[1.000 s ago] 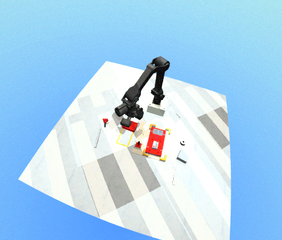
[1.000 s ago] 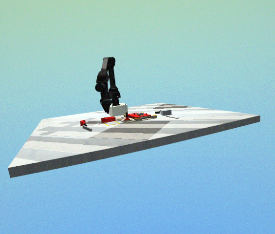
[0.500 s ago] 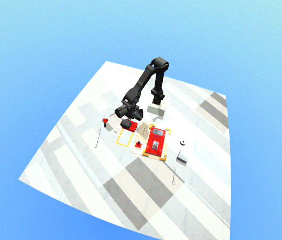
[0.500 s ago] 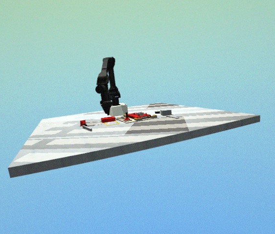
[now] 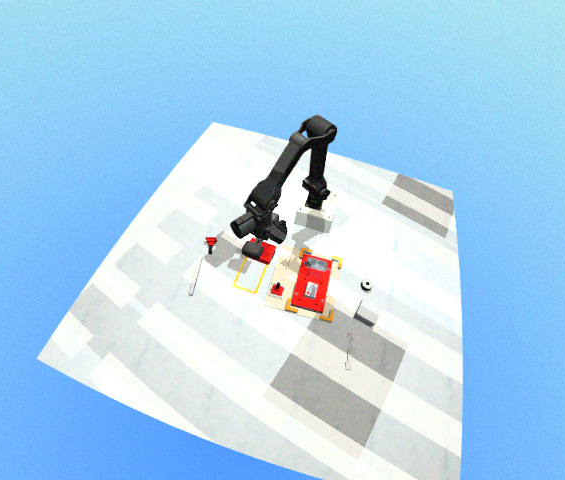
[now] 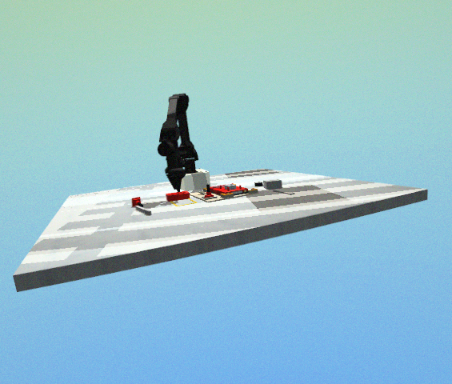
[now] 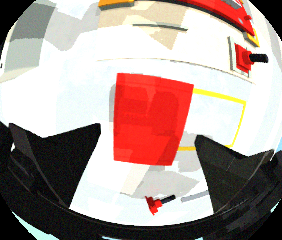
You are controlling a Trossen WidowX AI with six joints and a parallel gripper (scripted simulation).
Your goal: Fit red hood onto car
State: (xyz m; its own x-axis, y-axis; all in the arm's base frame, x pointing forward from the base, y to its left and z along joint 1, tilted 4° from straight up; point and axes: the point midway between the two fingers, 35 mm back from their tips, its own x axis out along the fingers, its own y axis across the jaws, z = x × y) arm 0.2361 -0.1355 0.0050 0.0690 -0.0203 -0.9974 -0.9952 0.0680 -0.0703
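Now: the red hood 20 mm below my gripper tip. Also, from my gripper tip: grey block: 410 mm to the left, 110 mm ahead, 20 mm below; then thin grey rod: 170 mm to the right, 160 mm ahead, 30 mm below; then small ring: 400 mm to the left, 30 mm below.
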